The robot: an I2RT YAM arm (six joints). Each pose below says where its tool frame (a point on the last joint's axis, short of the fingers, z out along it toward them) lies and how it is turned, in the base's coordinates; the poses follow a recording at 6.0 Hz.
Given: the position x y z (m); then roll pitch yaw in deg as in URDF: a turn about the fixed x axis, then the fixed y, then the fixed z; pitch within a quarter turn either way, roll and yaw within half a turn.
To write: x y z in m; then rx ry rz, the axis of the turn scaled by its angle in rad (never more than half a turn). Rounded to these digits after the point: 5 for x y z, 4 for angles.
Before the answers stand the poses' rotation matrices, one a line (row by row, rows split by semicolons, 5 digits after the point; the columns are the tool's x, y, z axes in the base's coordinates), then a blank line. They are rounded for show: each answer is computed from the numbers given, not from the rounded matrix.
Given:
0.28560 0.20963 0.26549 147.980 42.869 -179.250
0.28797 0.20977 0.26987 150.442 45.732 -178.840
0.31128 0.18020 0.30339 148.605 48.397 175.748
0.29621 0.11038 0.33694 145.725 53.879 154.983
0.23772 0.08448 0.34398 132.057 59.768 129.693
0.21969 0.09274 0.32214 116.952 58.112 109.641
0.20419 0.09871 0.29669 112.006 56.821 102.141
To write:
-0.73285 -0.37179 0.56983; -0.00959 0.84307 0.53772; -0.68032 0.38860 -0.62141
-0.69787 -0.37078 0.61278; -0.01413 0.86253 0.50581; -0.71608 0.34433 -0.60717
-0.66214 -0.32518 0.67516; 0.04923 0.88013 0.47218; -0.74776 0.34588 -0.56676
-0.53419 -0.06278 0.84303; 0.24929 0.94119 0.22805; -0.80777 0.33198 -0.48712
-0.32157 0.10574 0.94096; 0.38743 0.92145 0.02886; -0.86399 0.37384 -0.33728
-0.17756 0.17247 0.96888; 0.49752 0.86517 -0.06283; -0.84908 0.47088 -0.23943
-0.11510 0.20312 0.97237; 0.53502 0.83744 -0.11160; -0.83696 0.50739 -0.20506

0.28560 0.20963 0.26549 -0.2763 2.3163 0.6711
0.28797 0.20977 0.26987 -0.2770 2.2795 0.6118
0.31128 0.18020 0.30339 -0.1976 2.2267 0.5859
0.29621 0.11038 0.33694 0.1322 2.1000 0.3970
0.23772 0.08448 0.34398 0.3616 1.8917 0.2952
0.21969 0.09274 0.32214 0.5137 1.7498 0.3129
0.20419 0.09871 0.29669 0.5787 1.6916 0.3103

